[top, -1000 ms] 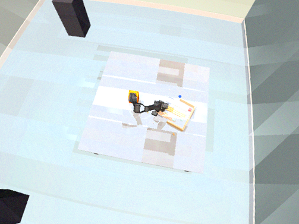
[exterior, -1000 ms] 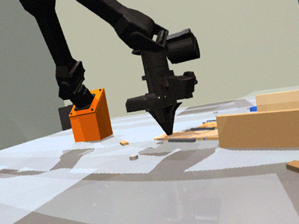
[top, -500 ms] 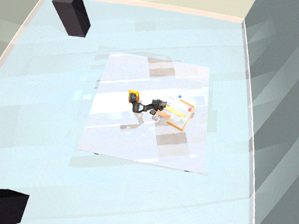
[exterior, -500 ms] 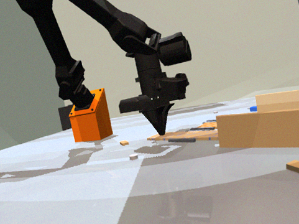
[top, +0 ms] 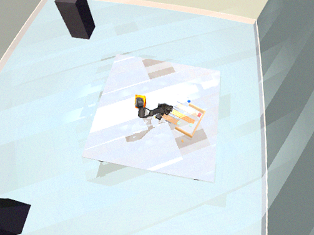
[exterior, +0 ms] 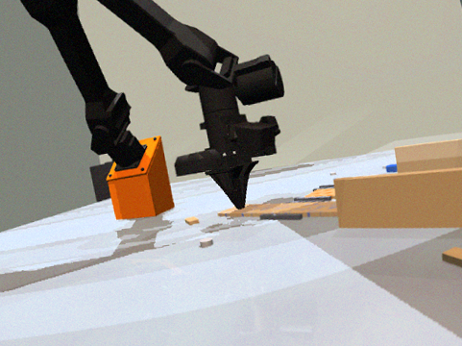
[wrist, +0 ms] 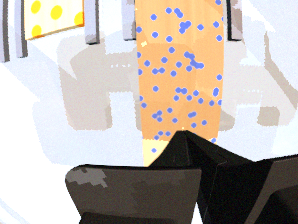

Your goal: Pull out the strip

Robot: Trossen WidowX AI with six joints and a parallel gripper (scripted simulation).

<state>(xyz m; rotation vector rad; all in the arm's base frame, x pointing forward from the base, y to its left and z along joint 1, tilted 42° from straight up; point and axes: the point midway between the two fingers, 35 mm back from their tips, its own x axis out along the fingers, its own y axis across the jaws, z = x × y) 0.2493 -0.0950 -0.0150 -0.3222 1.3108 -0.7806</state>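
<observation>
The orange-dotted yellow strip lies 230 mm ahead of my gripper tip and 20 mm to the left of it.
</observation>
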